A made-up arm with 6 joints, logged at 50 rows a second.
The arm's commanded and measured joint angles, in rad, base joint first. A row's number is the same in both.
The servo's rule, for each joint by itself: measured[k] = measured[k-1] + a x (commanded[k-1-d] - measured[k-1]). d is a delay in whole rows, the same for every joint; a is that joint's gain. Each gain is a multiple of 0.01, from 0.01 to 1. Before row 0 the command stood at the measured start. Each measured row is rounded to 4 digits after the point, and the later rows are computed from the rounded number. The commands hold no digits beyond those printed.
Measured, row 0:
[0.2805, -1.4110, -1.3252, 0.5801, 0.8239, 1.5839]
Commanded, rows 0 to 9:
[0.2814, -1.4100, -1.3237, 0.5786, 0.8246, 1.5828]
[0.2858, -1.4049, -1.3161, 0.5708, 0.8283, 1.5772]
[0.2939, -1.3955, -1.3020, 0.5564, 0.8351, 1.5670]
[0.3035, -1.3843, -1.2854, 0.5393, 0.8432, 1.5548]
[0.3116, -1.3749, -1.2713, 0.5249, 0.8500, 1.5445]
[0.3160, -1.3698, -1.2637, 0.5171, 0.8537, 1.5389]
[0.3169, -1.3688, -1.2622, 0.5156, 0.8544, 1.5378]
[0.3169, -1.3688, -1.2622, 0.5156, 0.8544, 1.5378]
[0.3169, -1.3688, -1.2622, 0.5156, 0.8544, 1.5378]
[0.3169, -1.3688, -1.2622, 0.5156, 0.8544, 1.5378]
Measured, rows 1 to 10:
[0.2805, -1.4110, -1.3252, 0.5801, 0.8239, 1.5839]
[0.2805, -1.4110, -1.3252, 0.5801, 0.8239, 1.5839]
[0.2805, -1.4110, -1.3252, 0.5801, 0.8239, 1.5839]
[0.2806, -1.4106, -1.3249, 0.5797, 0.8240, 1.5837]
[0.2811, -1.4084, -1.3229, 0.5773, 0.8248, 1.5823]
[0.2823, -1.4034, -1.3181, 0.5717, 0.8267, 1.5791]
[0.2842, -1.3960, -1.3106, 0.5630, 0.8297, 1.5740]
[0.2867, -1.3878, -1.3016, 0.5527, 0.8334, 1.5678]
[0.2893, -1.3808, -1.2929, 0.5431, 0.8371, 1.5617]
[0.2918, -1.3761, -1.2858, 0.5357, 0.8402, 1.5567]
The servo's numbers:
d 3
a 0.09 0.39 0.23 0.27 0.18 0.21

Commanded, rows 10 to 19:
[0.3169, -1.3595, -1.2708, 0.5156, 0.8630, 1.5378]
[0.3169, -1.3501, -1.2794, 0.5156, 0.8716, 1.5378]
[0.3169, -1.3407, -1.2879, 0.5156, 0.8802, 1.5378]
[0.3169, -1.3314, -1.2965, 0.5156, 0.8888, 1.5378]
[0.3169, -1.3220, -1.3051, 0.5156, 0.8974, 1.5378]
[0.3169, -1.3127, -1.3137, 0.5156, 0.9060, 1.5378]
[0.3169, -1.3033, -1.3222, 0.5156, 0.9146, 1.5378]
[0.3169, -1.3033, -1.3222, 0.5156, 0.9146, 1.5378]
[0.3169, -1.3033, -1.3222, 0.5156, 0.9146, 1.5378]
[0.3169, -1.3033, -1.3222, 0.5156, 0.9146, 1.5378]
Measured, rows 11 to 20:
[0.2941, -1.3733, -1.2804, 0.5303, 0.8428, 1.5527]
[0.2962, -1.3715, -1.2762, 0.5263, 0.8449, 1.5496]
[0.2981, -1.3704, -1.2730, 0.5234, 0.8466, 1.5471]
[0.2998, -1.3661, -1.2725, 0.5213, 0.8496, 1.5451]
[0.3013, -1.3599, -1.2741, 0.5198, 0.8536, 1.5436]
[0.3027, -1.3524, -1.2773, 0.5187, 0.8584, 1.5424]
[0.3040, -1.3442, -1.2817, 0.5179, 0.8639, 1.5414]
[0.3052, -1.3355, -1.2871, 0.5173, 0.8699, 1.5406]
[0.3063, -1.3266, -1.2932, 0.5168, 0.8764, 1.5400]
[0.3073, -1.3175, -1.2999, 0.5165, 0.8833, 1.5395]

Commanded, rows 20 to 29:
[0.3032, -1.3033, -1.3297, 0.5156, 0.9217, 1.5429]
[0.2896, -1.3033, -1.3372, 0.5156, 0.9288, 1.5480]
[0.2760, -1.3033, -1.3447, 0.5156, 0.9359, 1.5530]
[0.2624, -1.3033, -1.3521, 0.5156, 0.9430, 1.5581]
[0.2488, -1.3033, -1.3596, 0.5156, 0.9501, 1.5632]
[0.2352, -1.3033, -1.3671, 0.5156, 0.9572, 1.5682]
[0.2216, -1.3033, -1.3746, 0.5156, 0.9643, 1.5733]
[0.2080, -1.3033, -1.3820, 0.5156, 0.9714, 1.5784]
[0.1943, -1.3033, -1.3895, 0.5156, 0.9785, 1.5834]
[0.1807, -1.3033, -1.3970, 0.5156, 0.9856, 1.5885]
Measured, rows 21 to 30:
[0.3082, -1.3120, -1.3050, 0.5163, 0.8889, 1.5391]
[0.3090, -1.3086, -1.3090, 0.5161, 0.8935, 1.5388]
[0.3097, -1.3065, -1.3120, 0.5160, 0.8973, 1.5386]
[0.3091, -1.3053, -1.3161, 0.5159, 0.9017, 1.5395]
[0.3073, -1.3045, -1.3210, 0.5158, 0.9066, 1.5413]
[0.3045, -1.3040, -1.3265, 0.5157, 0.9119, 1.5438]
[0.3007, -1.3037, -1.3324, 0.5157, 0.9175, 1.5468]
[0.2960, -1.3035, -1.3387, 0.5157, 0.9234, 1.5502]
[0.2905, -1.3034, -1.3452, 0.5157, 0.9295, 1.5540]
[0.2843, -1.3034, -1.3520, 0.5157, 0.9358, 1.5581]

